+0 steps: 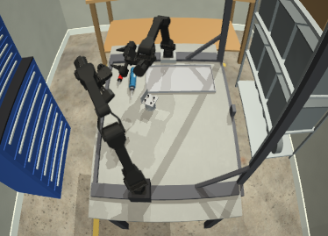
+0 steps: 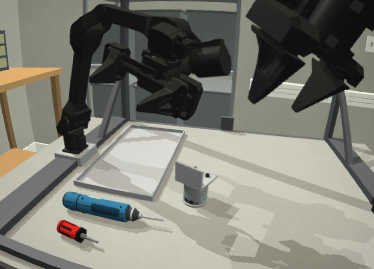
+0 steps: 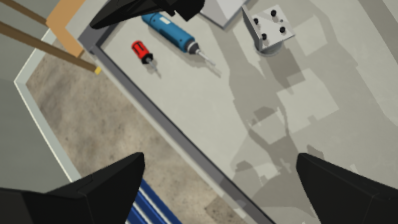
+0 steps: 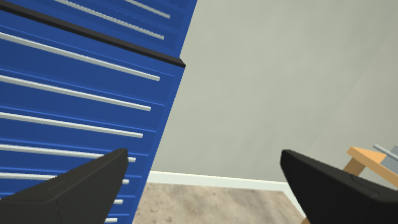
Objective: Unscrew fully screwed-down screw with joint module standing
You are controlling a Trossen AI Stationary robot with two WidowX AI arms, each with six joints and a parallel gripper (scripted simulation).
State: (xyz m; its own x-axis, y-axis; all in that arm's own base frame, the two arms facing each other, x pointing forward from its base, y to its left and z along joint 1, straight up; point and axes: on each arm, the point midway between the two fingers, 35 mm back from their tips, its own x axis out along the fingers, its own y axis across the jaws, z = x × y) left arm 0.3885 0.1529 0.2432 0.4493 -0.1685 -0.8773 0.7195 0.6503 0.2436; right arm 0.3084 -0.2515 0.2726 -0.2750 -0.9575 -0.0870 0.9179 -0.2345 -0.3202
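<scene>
Now: the screw 270 mm below my left hand, 190 mm behind it and 130 mm to the right of it. Also, from my left hand: joint module: 300 mm below, 180 mm behind, 160 mm to the right; then grey l-shaped bracket: 260 mm below, 170 mm behind, 160 mm to the right; then grey bit: 310 mm below, 210 mm to the right, 50 mm behind.
</scene>
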